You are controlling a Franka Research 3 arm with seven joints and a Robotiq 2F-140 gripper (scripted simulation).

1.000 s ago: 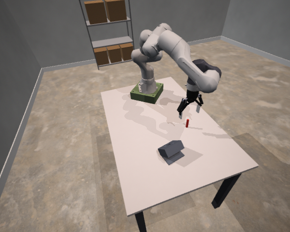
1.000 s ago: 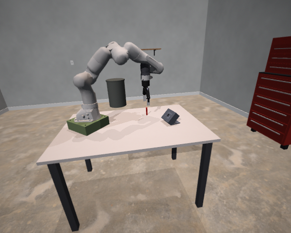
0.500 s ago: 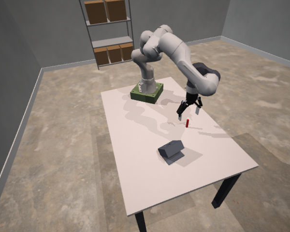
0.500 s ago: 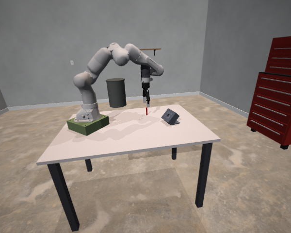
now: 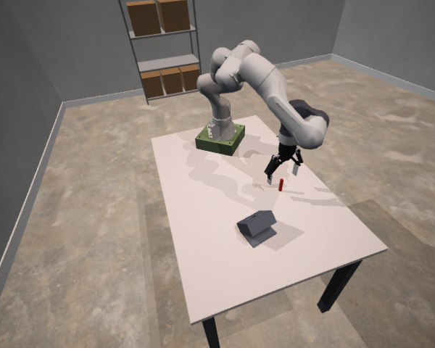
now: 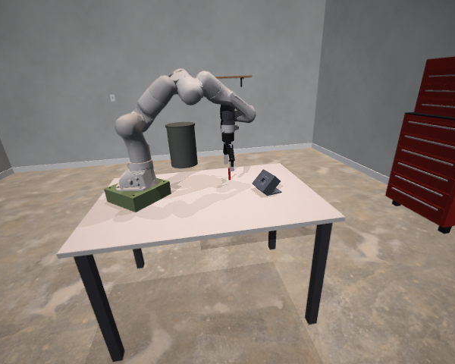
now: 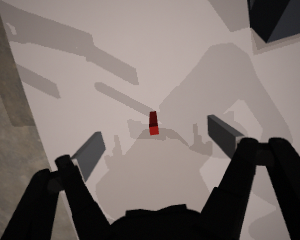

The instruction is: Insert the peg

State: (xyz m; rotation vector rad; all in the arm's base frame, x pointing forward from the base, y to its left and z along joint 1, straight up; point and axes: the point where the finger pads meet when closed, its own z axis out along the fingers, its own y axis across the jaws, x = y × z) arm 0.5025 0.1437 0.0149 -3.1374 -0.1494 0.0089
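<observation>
The red peg is 50 mm below my hand.
</observation>
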